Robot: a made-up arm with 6 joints. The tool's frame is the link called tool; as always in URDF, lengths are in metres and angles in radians. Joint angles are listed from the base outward.
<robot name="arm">
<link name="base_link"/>
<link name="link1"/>
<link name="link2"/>
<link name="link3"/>
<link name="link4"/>
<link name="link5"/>
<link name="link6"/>
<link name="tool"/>
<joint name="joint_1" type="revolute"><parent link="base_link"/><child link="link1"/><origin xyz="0 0 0.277" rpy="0 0 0"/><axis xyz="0 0 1"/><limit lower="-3.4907" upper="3.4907"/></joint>
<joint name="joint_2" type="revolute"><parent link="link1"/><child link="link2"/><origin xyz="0 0 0" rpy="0 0 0"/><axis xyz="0 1 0"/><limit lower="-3.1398" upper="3.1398"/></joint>
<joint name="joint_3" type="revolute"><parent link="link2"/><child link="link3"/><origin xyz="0 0 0.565" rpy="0 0 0"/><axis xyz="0 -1 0"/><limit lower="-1.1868" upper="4.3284"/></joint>
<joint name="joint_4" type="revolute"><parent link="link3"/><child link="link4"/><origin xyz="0 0 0" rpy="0 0 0"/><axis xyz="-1 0 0"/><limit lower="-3.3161" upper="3.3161"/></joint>
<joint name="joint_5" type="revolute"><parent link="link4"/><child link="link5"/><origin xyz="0.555 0 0" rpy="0 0 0"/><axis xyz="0 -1 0"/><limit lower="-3.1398" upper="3.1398"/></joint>
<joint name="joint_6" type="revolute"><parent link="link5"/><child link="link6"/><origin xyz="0 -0.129 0" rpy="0 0 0"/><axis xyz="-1 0 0"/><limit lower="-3.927" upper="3.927"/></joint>
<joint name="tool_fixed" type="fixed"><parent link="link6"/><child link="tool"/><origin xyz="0 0 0" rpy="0 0 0"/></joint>
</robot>
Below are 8 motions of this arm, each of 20 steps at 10 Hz.
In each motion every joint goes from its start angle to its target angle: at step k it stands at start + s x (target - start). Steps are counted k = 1, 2, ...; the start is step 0. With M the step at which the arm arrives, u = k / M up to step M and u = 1 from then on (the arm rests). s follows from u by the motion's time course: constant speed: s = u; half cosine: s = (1 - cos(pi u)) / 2; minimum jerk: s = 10 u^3 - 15 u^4 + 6 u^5.
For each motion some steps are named. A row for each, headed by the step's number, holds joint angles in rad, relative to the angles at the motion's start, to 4 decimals.
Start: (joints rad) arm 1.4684 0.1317 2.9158 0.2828 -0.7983 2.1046
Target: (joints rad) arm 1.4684 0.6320 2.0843 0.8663 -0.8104 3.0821
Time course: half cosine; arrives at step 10
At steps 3, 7, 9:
3: 0.0000 0.1031 -0.1714 0.1203 -0.0025 0.2015
7: 0.0000 0.3972 -0.6601 0.4632 -0.0096 0.7760
9: 0.0000 0.4881 -0.8112 0.5692 -0.0118 0.9536

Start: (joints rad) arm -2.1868 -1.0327 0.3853 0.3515 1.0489 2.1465
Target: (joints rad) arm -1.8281 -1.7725 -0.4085 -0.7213 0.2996 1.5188
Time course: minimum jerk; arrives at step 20
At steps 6, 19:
6: 0.0585 -0.1206 -0.1295 -0.1750 -0.1222 -0.1024
19: 0.3583 -0.7389 -0.7929 -1.0716 -0.7484 -0.6270

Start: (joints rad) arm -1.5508 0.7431 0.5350 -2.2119 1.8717 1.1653
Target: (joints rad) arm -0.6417 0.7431 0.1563 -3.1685 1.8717 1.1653
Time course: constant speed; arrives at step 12
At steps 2, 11, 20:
2: 0.1515 0.0000 -0.0631 -0.1594 0.0000 0.0000
11: 0.8333 0.0000 -0.3471 -0.8769 0.0000 0.0000
20: 0.9091 0.0000 -0.3787 -0.9566 0.0000 0.0000

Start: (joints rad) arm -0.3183 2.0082 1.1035 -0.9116 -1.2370 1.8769
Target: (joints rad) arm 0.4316 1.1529 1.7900 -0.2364 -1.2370 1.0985
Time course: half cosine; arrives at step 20
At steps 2, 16, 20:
2: 0.0184 -0.0209 0.0168 0.0165 0.0000 -0.0190
16: 0.6783 -0.7736 0.6209 0.6107 0.0000 -0.7041
20: 0.7499 -0.8553 0.6865 0.6752 0.0000 -0.7784

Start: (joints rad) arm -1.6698 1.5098 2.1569 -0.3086 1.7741 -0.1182
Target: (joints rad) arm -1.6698 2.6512 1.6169 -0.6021 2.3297 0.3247
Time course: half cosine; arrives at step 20
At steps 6, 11, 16, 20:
6: 0.0000 0.2353 -0.1113 -0.0605 0.1145 0.0913
11: 0.0000 0.6600 -0.3122 -0.1697 0.3213 0.2561
16: 0.0000 1.0324 -0.4884 -0.2655 0.5025 0.4006
20: 0.0000 1.1414 -0.5400 -0.2935 0.5556 0.4429

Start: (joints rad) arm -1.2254 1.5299 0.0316 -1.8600 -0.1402 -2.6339
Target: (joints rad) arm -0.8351 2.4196 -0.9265 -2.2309 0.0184 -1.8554
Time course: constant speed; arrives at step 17
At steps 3, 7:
3: 0.0689 0.1570 -0.1691 -0.0655 0.0280 0.1374
7: 0.1607 0.3663 -0.3945 -0.1527 0.0653 0.3206

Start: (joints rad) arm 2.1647 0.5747 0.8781 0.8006 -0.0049 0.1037
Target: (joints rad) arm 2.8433 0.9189 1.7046 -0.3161 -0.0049 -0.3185
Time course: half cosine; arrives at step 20
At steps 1, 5, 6, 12, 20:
1: 0.0042 0.0021 0.0051 -0.0069 0.0000 -0.0026
5: 0.0994 0.0504 0.1210 -0.1635 0.0000 -0.0618
6: 0.1399 0.0709 0.1703 -0.2302 0.0000 -0.0870
12: 0.4441 0.2253 0.5410 -0.7309 0.0000 -0.2763
20: 0.6786 0.3442 0.8265 -1.1167 0.0000 -0.4222

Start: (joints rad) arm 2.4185 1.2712 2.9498 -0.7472 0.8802 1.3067
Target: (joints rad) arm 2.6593 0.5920 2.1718 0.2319 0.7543 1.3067
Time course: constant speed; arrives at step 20
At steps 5, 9, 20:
5: 0.0602 -0.1698 -0.1945 0.2448 -0.0315 0.0000
9: 0.1084 -0.3056 -0.3501 0.4406 -0.0567 0.0000
20: 0.2408 -0.6792 -0.7780 0.9791 -0.1259 0.0000

